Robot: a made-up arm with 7 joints. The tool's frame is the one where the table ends. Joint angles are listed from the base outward.
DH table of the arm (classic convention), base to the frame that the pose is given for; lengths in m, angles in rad. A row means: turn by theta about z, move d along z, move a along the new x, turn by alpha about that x. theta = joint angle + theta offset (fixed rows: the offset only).
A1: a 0; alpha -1.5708; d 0.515; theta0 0
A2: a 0; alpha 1.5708; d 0; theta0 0
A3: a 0.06; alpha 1.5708; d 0.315; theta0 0
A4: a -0.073; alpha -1.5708; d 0; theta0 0
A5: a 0; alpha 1.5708; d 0.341; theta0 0
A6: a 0.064; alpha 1.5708; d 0; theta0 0
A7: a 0; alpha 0; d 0; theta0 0
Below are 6 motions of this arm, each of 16 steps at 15 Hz.
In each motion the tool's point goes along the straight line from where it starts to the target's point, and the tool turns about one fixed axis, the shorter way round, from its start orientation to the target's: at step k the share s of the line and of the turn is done. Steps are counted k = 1, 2, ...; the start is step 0. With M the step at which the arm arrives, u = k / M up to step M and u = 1 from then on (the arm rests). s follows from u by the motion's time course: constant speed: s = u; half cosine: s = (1 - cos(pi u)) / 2; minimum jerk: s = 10 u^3 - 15 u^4 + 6 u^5.
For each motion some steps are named. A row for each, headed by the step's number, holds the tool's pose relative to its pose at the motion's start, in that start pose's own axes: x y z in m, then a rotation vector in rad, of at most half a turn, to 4 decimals.
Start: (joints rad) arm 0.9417 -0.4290 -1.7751 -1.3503 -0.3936 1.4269 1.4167
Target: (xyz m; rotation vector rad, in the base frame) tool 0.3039 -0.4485 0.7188 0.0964 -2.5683 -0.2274
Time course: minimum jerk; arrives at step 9
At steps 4, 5, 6, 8, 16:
4: -0.0386 -0.0283 0.0728 -0.1424 0.1900 0.2927
5: -0.0587 -0.0431 0.1107 -0.2165 0.2890 0.4451
6: -0.0769 -0.0564 0.1450 -0.2836 0.3785 0.5830
8: -0.0962 -0.0706 0.1813 -0.3548 0.4735 0.7293
16: -0.0973 -0.0714 0.1835 -0.3589 0.4790 0.7378

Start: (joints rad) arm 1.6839 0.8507 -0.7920 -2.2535 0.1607 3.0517 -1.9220
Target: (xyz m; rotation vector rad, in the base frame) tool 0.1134 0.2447 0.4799 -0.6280 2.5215 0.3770
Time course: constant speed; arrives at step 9
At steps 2, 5, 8, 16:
2: 0.0159 -0.0353 -0.0221 -0.1171 0.0099 -0.1296
5: 0.0397 -0.0881 -0.0552 -0.2927 0.0248 -0.3241
8: 0.0635 -0.1410 -0.0883 -0.4683 0.0397 -0.5185
16: 0.0714 -0.1586 -0.0994 -0.5268 0.0446 -0.5834

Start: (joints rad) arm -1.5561 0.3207 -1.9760 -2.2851 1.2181 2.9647 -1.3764
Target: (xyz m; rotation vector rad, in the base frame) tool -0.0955 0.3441 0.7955 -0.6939 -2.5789 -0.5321
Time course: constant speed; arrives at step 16
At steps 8, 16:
8: -0.0699 0.1238 -0.0739 -0.1069 -0.2307 0.1791
16: -0.1399 0.2476 -0.1478 -0.2138 -0.4614 0.3582

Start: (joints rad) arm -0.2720 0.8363 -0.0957 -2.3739 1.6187 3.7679 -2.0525
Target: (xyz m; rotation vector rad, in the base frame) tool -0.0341 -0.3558 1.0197 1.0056 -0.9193 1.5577
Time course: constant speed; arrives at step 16
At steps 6, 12, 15, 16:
6: -0.1970 0.1640 -0.1074 -0.3053 0.5059 0.6238
12: -0.3940 0.3279 -0.2149 -0.6107 1.0118 1.2476
15: -0.4926 0.4099 -0.2686 -0.7633 1.2647 1.5595
16: -0.5254 0.4373 -0.2865 -0.8142 1.3490 1.6635

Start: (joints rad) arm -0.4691 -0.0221 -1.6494 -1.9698 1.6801 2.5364 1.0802
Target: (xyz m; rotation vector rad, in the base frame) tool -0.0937 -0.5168 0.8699 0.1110 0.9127 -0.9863
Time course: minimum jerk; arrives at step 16
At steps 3, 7, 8, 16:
3: -0.0094 0.0068 0.0074 -0.0277 -0.0529 -0.0017
7: -0.0742 0.0532 0.0586 -0.2183 -0.4167 -0.0137
8: -0.0967 0.0693 0.0763 -0.2842 -0.5426 -0.0178
16: -0.1933 0.1386 0.1525 -0.5684 -1.0851 -0.0357

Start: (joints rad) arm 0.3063 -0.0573 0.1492 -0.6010 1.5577 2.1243 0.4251
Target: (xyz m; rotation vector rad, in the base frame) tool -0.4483 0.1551 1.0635 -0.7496 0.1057 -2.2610
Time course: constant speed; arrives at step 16
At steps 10, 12, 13, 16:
10: -0.3936 -0.0786 0.0633 -0.3166 0.7143 -0.8703
12: -0.4723 -0.0943 0.0760 -0.3799 0.8572 -1.0444
13: -0.5117 -0.1022 0.0823 -0.4116 0.9286 -1.1315
16: -0.6298 -0.1258 0.1013 -0.5066 1.1429 -1.3926

